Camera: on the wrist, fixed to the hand. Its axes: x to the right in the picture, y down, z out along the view.
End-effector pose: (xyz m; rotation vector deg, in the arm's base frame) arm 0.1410 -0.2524 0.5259 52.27 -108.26 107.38
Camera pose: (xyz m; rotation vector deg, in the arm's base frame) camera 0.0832 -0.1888 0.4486 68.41 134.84 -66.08
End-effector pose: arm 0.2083 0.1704 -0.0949 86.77 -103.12 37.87
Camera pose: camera 0.1320 0.2510 -0.0628 -36.15 -127.76 44.26
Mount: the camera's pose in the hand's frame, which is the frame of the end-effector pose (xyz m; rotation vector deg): -0.0196 0.0918 -0.0674 -38.45 23.26 88.97
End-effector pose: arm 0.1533 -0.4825 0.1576 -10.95 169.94 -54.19
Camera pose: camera 0.1587 -0.3671 0.1592 116.82 132.15 14.43
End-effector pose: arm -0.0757 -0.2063 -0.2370 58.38 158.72 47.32
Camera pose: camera -0.0240 -0.1913 -0.1347 -122.04 -44.85 -83.14
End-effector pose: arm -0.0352 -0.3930 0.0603 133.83 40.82 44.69
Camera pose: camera -0.0658 -0.4462 0.1582 97.80 -73.73 99.06
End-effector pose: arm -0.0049 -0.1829 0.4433 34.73 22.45 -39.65
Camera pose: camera 0.0355 -0.0748 0.4377 14.03 21.43 59.48
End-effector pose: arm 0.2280 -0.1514 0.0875 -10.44 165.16 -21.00
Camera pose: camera 0.2221 -0.0446 0.1312 -109.09 -129.32 -48.71
